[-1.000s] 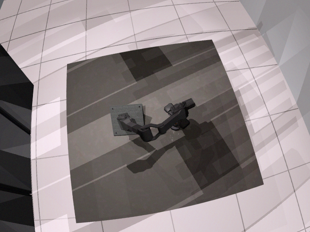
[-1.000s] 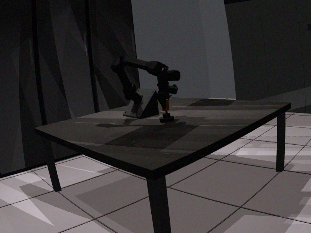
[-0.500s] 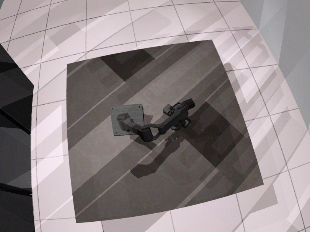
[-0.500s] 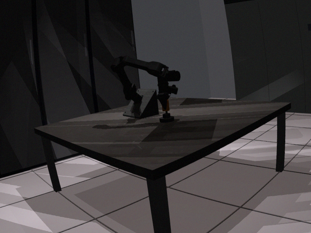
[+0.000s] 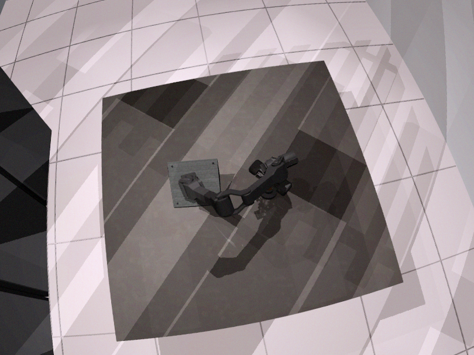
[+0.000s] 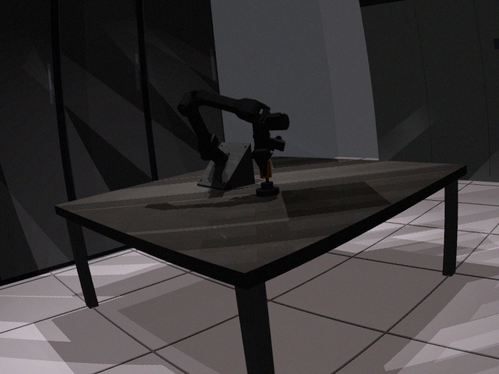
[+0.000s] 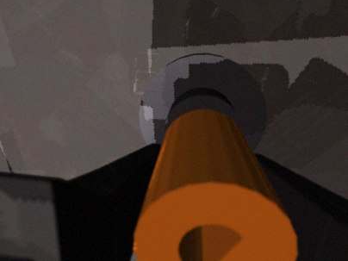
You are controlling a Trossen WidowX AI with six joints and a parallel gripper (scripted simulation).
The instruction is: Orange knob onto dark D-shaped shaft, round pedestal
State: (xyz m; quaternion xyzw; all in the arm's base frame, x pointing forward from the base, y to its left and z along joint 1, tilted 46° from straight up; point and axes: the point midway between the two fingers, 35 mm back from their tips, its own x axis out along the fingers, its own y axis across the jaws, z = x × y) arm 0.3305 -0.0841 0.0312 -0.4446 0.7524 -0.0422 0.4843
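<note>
The orange knob is 2 cm above my gripper tip. From my gripper tip the other things lie so: pedestal: 4 cm below.
</note>
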